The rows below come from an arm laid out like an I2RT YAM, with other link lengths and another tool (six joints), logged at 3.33 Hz.
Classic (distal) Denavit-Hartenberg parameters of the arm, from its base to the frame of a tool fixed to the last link. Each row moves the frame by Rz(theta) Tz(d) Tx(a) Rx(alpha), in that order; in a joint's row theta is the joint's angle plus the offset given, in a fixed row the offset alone. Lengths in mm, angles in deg.
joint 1: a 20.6, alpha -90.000, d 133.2, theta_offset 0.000
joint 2: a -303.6, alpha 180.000, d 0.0, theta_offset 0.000
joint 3: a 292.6, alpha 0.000, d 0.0, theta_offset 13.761
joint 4: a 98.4, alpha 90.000, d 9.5, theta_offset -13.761
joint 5: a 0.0, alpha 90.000, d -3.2, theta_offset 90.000
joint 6: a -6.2, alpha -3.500, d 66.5, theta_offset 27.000
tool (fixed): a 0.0, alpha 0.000, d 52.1, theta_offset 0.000
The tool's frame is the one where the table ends.
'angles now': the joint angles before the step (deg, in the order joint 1, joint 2, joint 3, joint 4, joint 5, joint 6). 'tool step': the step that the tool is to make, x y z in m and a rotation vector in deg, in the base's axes. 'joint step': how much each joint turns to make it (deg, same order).
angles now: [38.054, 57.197, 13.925, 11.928, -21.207, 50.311]
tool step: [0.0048, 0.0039, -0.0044, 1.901, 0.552, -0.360]
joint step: [-0.258, 3.449, -0.848, 5.678, -0.850, 1.758]
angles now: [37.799, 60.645, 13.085, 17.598, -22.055, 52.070]
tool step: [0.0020, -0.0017, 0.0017, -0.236, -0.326, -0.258]
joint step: [-0.511, -0.315, 0.334, -0.721, -0.026, -0.497]
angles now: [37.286, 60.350, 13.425, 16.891, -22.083, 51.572]
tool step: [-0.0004, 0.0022, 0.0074, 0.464, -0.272, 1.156]
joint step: [-0.034, -0.818, 1.050, -1.543, -1.134, -0.450]
